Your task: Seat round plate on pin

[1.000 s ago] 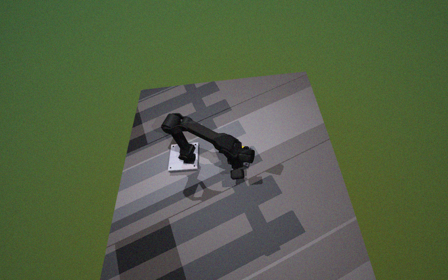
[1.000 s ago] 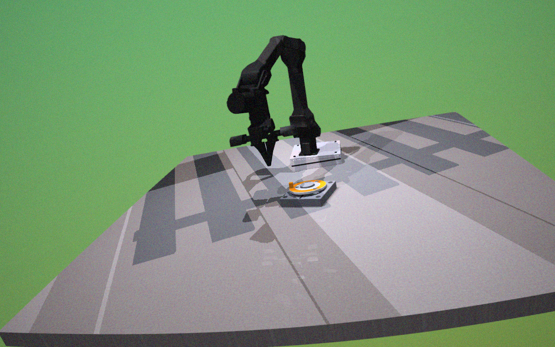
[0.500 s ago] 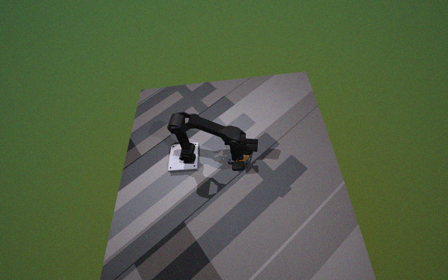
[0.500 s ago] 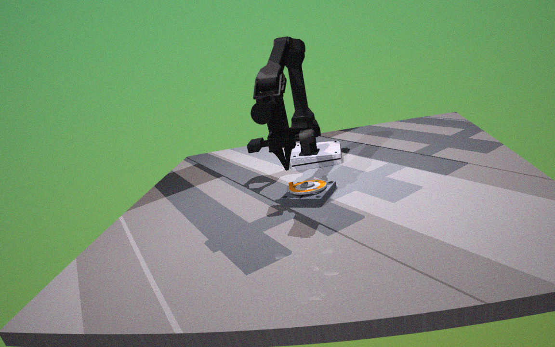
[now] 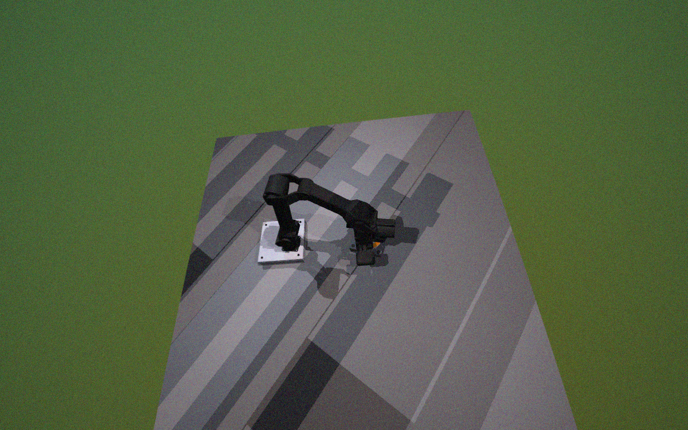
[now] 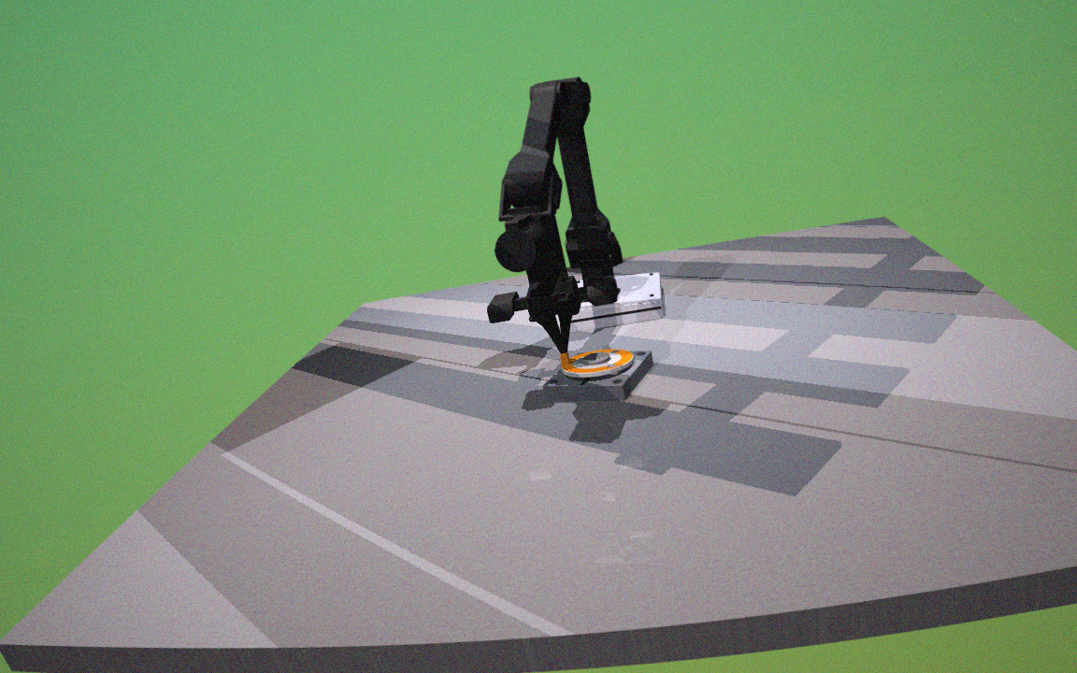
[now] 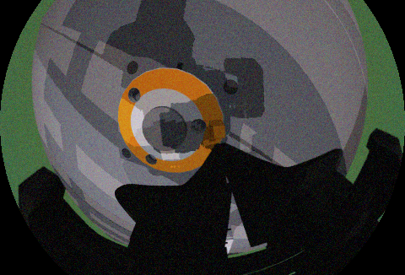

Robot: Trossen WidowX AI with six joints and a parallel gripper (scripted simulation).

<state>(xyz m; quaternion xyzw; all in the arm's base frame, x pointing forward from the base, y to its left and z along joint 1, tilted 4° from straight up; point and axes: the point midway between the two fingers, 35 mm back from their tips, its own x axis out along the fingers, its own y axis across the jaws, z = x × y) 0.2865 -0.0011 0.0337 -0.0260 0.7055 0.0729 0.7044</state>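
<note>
The grey square base is 1 cm ahead of my gripper tip, 5 cm to the left of it and 2 cm below it.
</note>
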